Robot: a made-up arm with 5 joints. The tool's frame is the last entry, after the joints. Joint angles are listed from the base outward.
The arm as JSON. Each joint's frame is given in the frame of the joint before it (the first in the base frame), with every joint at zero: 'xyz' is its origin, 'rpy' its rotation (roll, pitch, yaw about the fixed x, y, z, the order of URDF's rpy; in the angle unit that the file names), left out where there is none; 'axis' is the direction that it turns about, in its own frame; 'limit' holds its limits. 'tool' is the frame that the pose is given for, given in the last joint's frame.
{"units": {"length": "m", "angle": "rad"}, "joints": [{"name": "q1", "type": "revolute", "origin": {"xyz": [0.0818, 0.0, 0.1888]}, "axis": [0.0, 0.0, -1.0], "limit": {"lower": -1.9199, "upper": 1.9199}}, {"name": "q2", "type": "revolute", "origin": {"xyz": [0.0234, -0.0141, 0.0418]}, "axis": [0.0, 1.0, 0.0], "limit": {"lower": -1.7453, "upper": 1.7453}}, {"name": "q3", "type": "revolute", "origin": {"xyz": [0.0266, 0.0, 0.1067]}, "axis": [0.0, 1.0, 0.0], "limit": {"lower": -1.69, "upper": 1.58}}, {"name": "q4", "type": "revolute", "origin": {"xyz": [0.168, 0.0, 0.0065]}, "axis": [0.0, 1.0, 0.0], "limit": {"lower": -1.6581, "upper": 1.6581}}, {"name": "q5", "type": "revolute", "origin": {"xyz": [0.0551, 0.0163, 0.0]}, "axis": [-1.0, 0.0, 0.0], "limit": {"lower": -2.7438, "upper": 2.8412}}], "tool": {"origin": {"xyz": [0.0, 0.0, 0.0], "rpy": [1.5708, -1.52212, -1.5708]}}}
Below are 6 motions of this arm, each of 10 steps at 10 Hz.
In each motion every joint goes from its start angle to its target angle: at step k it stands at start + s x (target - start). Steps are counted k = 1, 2, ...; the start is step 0. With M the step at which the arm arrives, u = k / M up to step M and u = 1 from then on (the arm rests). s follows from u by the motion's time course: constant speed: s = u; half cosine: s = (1 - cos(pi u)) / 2; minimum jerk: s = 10 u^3 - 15 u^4 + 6 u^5.
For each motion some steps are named. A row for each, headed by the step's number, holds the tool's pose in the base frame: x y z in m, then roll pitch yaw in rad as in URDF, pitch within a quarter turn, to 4 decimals.
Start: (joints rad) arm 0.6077 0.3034 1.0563 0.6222 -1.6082
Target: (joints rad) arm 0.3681 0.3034 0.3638 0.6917 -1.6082
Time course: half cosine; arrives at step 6
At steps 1, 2, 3, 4, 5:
1: 0.1742 -0.0594 0.1123 -0.3681 -0.0310 -2.2427
2: 0.1988 -0.0688 0.1179 -0.2544 -0.0217 -2.2019
3: 0.2326 -0.0775 0.1305 -0.0992 -0.0085 -2.1444
4: 0.2653 -0.0813 0.1487 0.0559 0.0048 -2.0847
5: 0.2878 -0.0809 0.1651 0.1695 0.0146 -2.0398

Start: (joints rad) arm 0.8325 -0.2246 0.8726 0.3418 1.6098
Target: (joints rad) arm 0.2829 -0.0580 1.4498 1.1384 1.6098
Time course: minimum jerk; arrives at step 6
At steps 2, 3, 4, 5, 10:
2: 0.2074 -0.1066 0.1706 -0.2577 -0.0025 0.8443
3: 0.1829 -0.0605 0.1461 0.1892 0.0018 1.0036
4: 0.1459 -0.0246 0.1385 0.6361 0.0057 1.1648
5: 0.1211 -0.0099 0.1416 0.9047 0.0076 1.2624
10: 0.1160 -0.0076 0.1429 0.9594 0.0079 1.2823

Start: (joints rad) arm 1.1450 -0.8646 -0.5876 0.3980 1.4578
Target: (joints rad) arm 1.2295 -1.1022 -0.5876 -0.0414 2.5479
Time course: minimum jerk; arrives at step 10
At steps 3, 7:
3: 0.0777 0.0149 0.5361 -2.7354 0.0064 0.3972
7: 0.0562 0.0754 0.5277 3.1050 -0.0341 -0.3950

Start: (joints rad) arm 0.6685 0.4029 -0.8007 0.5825 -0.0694
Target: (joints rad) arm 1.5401 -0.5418 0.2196 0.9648 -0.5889
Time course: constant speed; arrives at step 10
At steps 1, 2, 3, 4, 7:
1: 0.2927 -0.1957 0.3815 0.6247 -1.2853 -1.4001
2: 0.2687 -0.2064 0.3830 0.6602 -1.2182 -1.5340
3: 0.2442 -0.2141 0.3835 0.6812 -1.1511 -1.6560
4: 0.2196 -0.2187 0.3832 0.6932 -1.0843 -1.7714
7: 0.1490 -0.2158 0.3768 0.6973 -0.8875 -2.1025

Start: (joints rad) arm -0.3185 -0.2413 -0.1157 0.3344 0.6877
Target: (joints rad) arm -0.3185 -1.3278 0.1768 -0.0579 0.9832
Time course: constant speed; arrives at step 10
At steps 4, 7, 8, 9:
4: 0.2264 0.0500 0.4668 -2.2393 -0.6929 2.3566
7: 0.1587 0.0277 0.4889 -2.5627 -0.4513 2.4777
8: 0.1354 0.0200 0.4915 -2.6587 -0.3697 2.4926
9: 0.1121 0.0123 0.4918 -2.7525 -0.2896 2.4977

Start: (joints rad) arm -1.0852 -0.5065 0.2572 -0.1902 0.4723
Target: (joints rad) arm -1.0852 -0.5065 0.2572 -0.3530 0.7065
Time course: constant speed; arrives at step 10
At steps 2, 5, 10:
2: 0.1756 0.1825 0.4096 -2.4155 -0.9172 -2.8976
5: 0.1750 0.1813 0.4120 -2.4103 -0.8385 -2.9351
10: 0.1739 0.1792 0.4158 -2.4147 -0.7103 -2.9945

